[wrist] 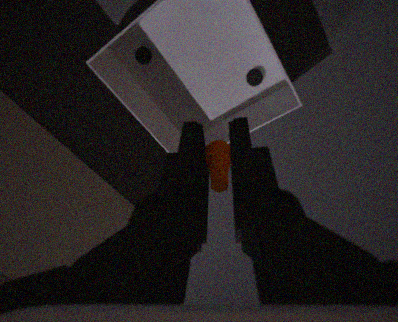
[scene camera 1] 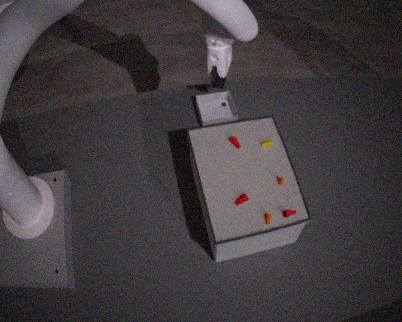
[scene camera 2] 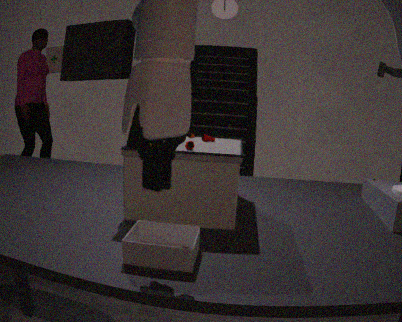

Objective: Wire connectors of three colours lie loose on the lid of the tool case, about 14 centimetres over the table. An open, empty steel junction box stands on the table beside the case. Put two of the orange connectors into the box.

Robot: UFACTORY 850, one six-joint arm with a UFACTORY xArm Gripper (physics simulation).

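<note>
My gripper [scene camera 1: 218, 86] [scene camera 2: 157, 189] [wrist: 218, 148] is shut on an orange connector [wrist: 218, 165], which shows between the fingers in the wrist view. The fingers point down over the area of the steel junction box, above its rim; in the wrist view the tips overlap its near corner. The junction box [scene camera 1: 211, 111] [scene camera 2: 156, 257] [wrist: 210, 55] stands open beside the tool case, and its visible floor bears no connector. Two more orange connectors lie on the case lid, one [scene camera 1: 281, 180] near the long edge and one [scene camera 1: 268, 218] near the far end from the box.
The tool case [scene camera 1: 227, 172] [scene camera 2: 185, 195] [wrist: 55, 175] is tall beside the box. Red connectors [scene camera 1: 235, 142] [scene camera 1: 241, 199] [scene camera 1: 289, 213] and a yellow connector [scene camera 1: 267, 144] lie on its lid. The arm's base plate [scene camera 1: 50, 250] is at the left. A person [scene camera 2: 32, 82] stands in the background.
</note>
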